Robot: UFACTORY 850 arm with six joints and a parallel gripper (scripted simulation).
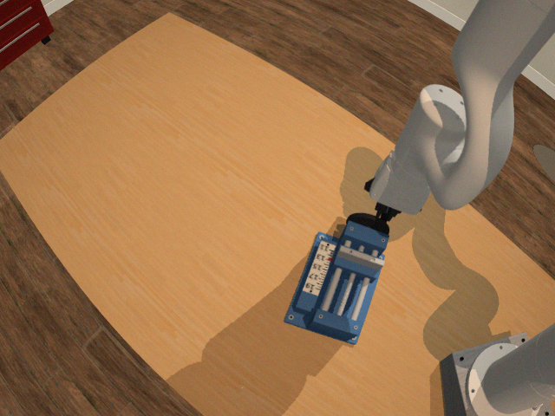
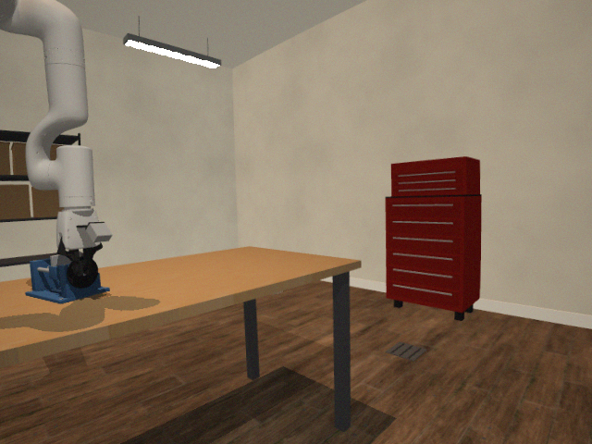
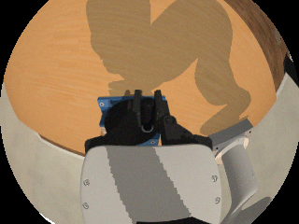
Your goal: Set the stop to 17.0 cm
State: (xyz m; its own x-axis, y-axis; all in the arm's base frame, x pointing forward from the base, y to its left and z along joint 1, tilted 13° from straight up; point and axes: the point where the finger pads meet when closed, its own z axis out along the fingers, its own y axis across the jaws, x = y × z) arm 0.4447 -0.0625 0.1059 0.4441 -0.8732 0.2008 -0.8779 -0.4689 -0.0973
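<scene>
Right now the grey stop bar is 12 cm to the left of my hand, 2 cm behind it and 1 cm below it. The rest, counted from my hand: black handwheel: 2 cm to the left, 1 cm below, 1 cm behind.
</scene>
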